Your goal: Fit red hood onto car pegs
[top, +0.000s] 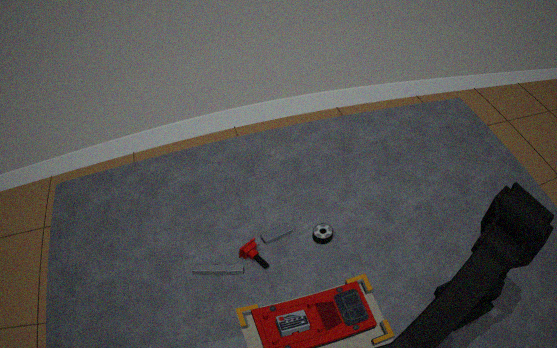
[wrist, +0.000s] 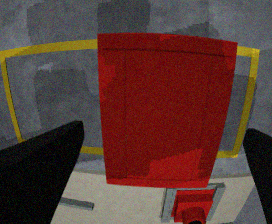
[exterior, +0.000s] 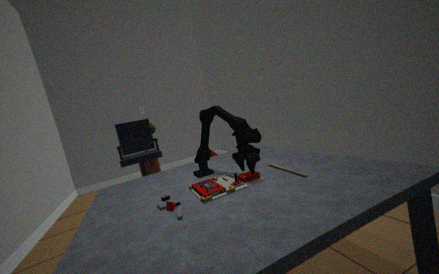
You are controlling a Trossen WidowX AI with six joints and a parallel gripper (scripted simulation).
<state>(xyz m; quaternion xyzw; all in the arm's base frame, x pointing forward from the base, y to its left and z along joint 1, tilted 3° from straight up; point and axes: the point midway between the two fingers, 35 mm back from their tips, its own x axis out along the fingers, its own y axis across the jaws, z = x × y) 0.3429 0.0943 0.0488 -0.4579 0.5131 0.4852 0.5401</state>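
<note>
Right now the red hood is 20 mm below my gripper tip. The rest, counted from my gripper tip: white jig (50 mm behind, 180 mm to the right, 20 mm below); then grey engine block (20 mm behind, 220 mm to the right, 10 mm below); then thin wooden stick (80 mm ahead, 180 mm to the left, 30 mm below).
</note>
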